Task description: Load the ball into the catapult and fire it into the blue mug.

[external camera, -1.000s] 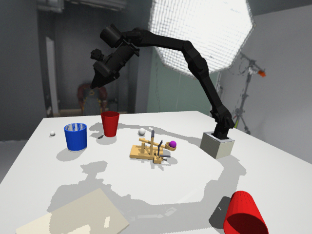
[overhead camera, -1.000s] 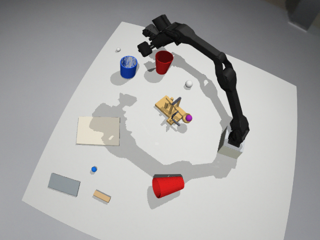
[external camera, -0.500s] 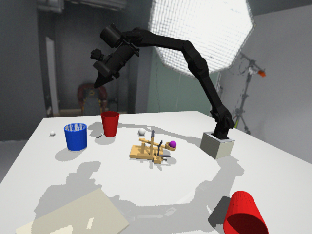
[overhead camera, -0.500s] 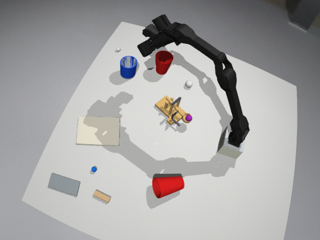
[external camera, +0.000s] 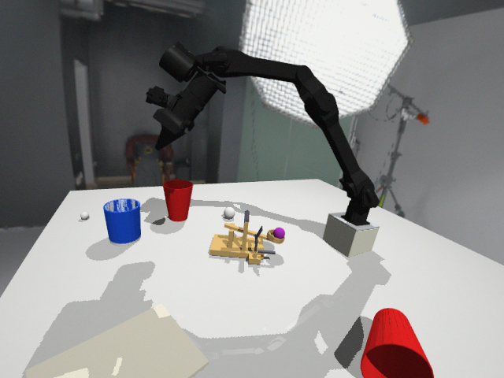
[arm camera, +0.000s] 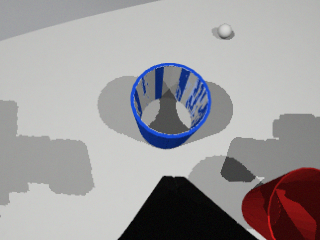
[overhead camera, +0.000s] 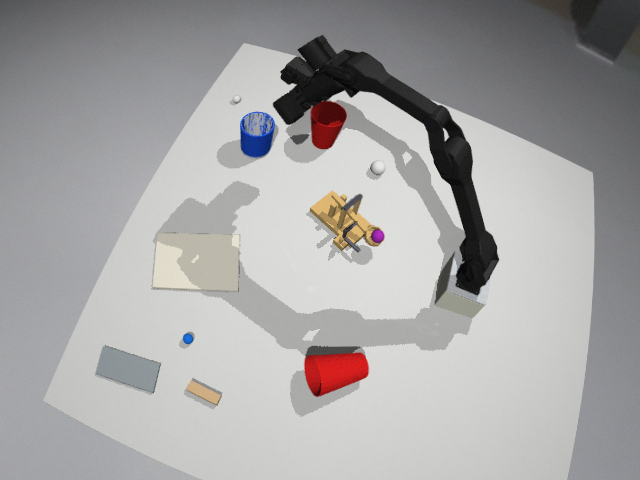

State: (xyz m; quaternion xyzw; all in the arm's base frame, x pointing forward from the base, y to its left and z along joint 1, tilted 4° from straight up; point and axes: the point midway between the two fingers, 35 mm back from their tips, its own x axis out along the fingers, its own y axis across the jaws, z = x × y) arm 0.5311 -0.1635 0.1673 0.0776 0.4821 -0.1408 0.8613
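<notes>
My gripper tip is now 29 cm past the purple ball, 13 cm to the right of it and 20 cm above it. Also, from my gripper tip: wooden catapult 23 cm behind, 12 cm to the left, 20 cm below; then cream sheet 9 cm ahead, 34 cm to the left, 25 cm below; then blue mug 9 cm ahead, 4 cm to the right, 23 cm below.
</notes>
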